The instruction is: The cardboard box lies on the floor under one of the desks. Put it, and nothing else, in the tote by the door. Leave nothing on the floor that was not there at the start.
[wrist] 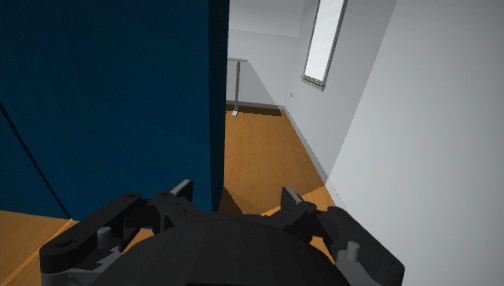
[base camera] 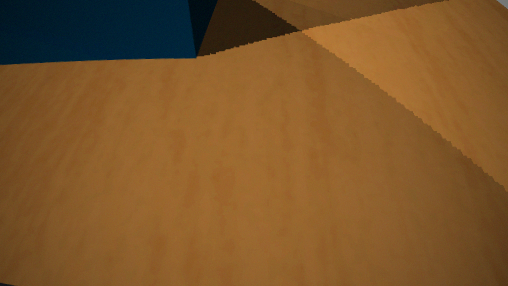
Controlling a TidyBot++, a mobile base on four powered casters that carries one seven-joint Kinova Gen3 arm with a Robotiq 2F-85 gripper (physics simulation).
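Frame: origin at the arm's base, x down, y right, z back, level; millimetres.
Where they show: gripper, fingertip midpoint: point(wrist: 237, 193).
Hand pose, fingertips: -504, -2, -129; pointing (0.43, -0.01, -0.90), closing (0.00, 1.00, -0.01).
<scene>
After its pixels a point has its place, as x, y, z.
My gripper point(wrist: 237, 193) {-504, -2, -129} is open, with its two fingers wide apart and nothing between them in the wrist view. Behind it stand a tall dark blue surface at the left and a strip of wooden floor to the right. The cardboard box and the tote do not show in either view. Part of what looks like a desk, a thin grey leg point(wrist: 237, 87) {-68, -204, -3204} with a foot on the floor, shows far back beyond the blue surface's edge.
A big dark blue block or partition point(base camera: 95, 30) {325, -346, -641} point(wrist: 110, 100) {-421, -540, -643} stands close ahead at the left on the wooden floor point(base camera: 225, 165) {397, -56, -367} point(wrist: 265, 145) {397, 288, -1887}. A white wall point(wrist: 440, 125) {-464, 819, -614} runs along the right, with a window point(wrist: 324, 42) {-862, 833, -2197} farther back. A passage lies between them.
</scene>
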